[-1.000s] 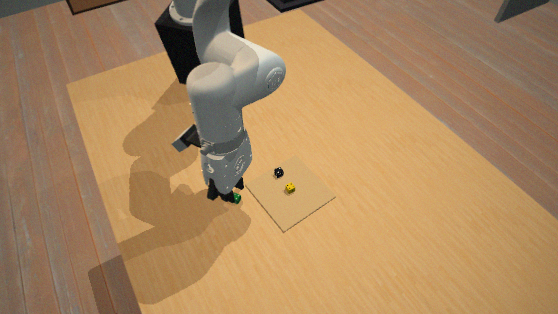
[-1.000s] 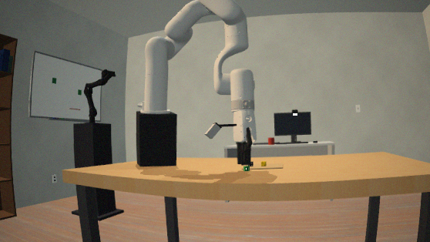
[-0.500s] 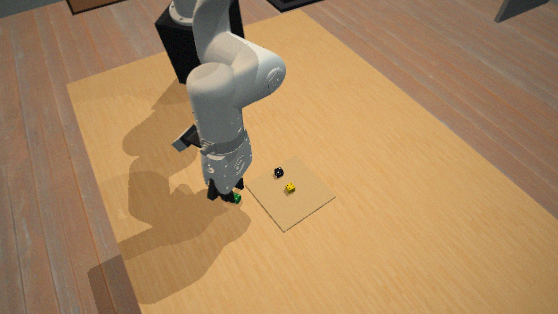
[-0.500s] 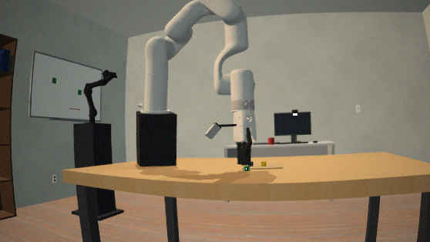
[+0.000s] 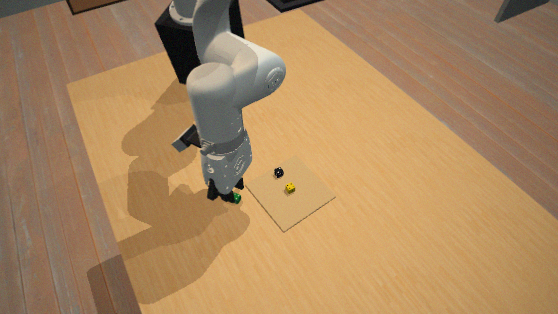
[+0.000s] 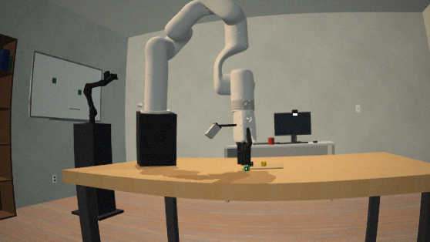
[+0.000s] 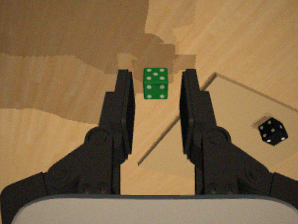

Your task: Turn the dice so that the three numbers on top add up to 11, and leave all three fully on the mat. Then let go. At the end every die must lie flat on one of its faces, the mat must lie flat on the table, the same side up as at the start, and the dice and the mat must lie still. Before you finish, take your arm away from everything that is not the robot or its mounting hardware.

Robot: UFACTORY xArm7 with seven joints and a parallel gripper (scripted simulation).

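Right now the green die is 3 cm below my hand and 1 cm ahead of it. From my hand the other things lie so: black die: 11 cm to the left, 3 cm below; yellow die: 11 cm to the left, 5 cm ahead, 3 cm below; tan mat: 11 cm to the left, 5 cm ahead, 4 cm below.
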